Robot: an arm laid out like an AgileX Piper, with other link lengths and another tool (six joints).
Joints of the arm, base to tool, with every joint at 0 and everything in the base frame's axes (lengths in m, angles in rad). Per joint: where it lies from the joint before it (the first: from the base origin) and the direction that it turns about. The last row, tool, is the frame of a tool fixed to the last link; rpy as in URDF.
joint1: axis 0 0 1 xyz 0.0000 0.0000 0.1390
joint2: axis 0 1 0 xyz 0.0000 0.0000 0.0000
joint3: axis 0 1 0 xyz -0.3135 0.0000 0.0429
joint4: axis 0.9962 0 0.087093 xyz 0.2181 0.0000 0.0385
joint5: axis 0 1 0 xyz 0.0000 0.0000 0.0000
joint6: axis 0.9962 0 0.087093 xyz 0.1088 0.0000 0.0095
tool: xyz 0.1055 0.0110 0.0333 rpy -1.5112 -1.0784 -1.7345
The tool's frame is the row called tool.
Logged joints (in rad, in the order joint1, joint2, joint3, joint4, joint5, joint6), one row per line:
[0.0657 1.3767 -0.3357 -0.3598 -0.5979 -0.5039]
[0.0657 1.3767 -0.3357 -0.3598 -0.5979 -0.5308]
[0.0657 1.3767 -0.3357 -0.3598 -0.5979 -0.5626]
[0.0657 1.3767 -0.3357 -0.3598 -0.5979 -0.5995]
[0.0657 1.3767 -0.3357 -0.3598 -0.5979 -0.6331]
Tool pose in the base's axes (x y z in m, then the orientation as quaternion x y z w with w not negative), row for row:
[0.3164 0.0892 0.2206 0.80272 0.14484 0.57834 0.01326]
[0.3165 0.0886 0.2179 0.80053 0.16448 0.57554 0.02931]
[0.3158 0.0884 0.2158 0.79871 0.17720 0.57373 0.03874]
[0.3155 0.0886 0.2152 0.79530 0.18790 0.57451 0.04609]
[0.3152 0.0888 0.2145 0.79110 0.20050 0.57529 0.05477]
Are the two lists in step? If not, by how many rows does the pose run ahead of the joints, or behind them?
The pose runs 2 rows behind the joints: the pose in row i belongs to the joints in row i - 2.
